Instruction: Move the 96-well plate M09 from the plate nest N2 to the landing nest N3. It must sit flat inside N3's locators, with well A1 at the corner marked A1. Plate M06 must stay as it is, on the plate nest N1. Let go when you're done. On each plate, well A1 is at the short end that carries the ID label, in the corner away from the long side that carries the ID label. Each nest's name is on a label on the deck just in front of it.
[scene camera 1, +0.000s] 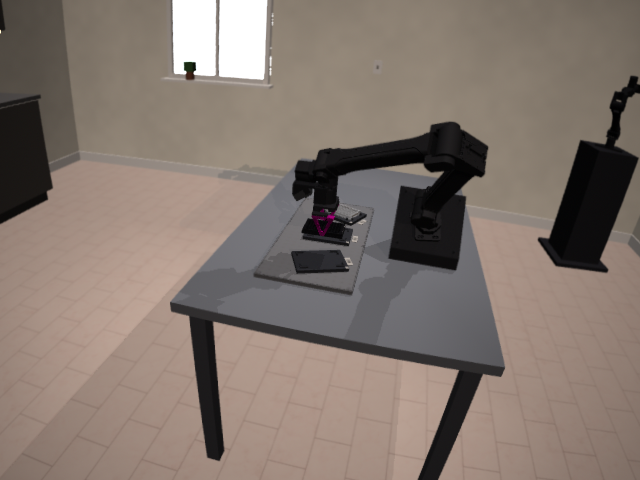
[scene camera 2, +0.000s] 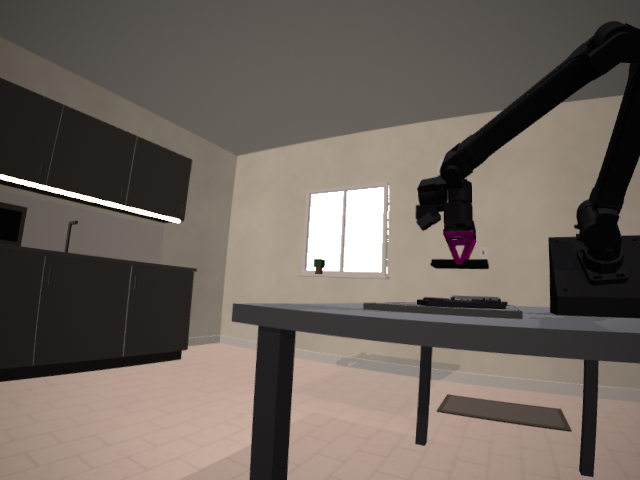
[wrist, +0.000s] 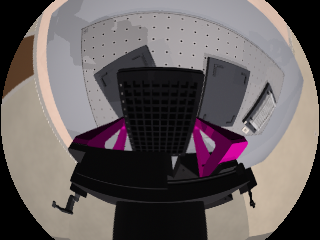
Labels:
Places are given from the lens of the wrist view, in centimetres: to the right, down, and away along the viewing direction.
gripper (wrist: 159, 119): 0, 0, 13
black 96-well plate (wrist: 162, 113): 0, -1, 11
dark nest (wrist: 222, 96): 14, -5, 19
The marked spots on the dark nest and the black 96-well plate are 16 cm apart.

